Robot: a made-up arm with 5 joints.
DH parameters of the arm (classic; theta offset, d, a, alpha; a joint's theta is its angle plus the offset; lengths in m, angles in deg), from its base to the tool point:
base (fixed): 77.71 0 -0.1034 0
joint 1: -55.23 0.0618 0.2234 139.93
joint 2: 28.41 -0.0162 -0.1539 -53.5
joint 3: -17.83 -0.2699 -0.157 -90
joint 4: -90 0.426 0.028 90
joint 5: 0 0.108 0.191 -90
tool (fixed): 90 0.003 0 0
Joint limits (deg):
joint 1: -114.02..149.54
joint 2: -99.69..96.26
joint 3: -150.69..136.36
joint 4: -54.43..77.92
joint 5: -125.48..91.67
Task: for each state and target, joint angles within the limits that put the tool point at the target. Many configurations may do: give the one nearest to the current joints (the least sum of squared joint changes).
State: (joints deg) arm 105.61 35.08 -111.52 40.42 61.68
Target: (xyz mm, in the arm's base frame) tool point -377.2 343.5 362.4
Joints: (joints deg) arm 129.85 33.45 -88.33 36.71 61.03
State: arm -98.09 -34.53 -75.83 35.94 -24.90
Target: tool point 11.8 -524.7 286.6
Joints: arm -114.02 -25.10 -65.72 24.79 -14.79
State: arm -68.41 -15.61 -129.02 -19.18 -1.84
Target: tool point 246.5 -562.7 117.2
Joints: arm -78.93 -2.96 -114.52 -3.64 -18.61
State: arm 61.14 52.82 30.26 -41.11 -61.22
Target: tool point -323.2 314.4 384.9
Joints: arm 26.15 60.54 -27.93 -54.43 -28.25
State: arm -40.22 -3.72 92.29 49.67 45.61
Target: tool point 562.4 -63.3 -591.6
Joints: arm -60.85 44.24 131.41 25.44 82.42
